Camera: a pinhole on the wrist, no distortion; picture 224 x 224 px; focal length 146.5 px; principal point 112.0 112.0 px. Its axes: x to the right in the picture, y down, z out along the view. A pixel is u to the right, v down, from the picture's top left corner.
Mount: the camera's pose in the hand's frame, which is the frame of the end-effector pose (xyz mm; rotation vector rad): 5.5 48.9 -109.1 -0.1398 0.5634 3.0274
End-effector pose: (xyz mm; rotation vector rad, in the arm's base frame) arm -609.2 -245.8 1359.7 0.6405 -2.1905 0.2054
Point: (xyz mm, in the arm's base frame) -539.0 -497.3 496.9
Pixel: outside the picture
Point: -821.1 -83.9 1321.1
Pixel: 95.7 56.0
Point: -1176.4 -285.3 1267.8
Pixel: 39.5 111.2
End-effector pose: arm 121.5 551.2 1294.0 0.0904 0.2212 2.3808
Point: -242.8 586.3 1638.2
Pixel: 7.1 80.3
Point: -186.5 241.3 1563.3
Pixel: 105.3 10.1
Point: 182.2 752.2 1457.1
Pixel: outside the picture
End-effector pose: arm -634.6 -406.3 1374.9 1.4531 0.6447 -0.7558
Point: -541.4 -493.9 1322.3
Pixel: 8.1 170.3
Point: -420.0 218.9 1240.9
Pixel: behind the camera
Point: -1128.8 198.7 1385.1
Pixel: behind the camera
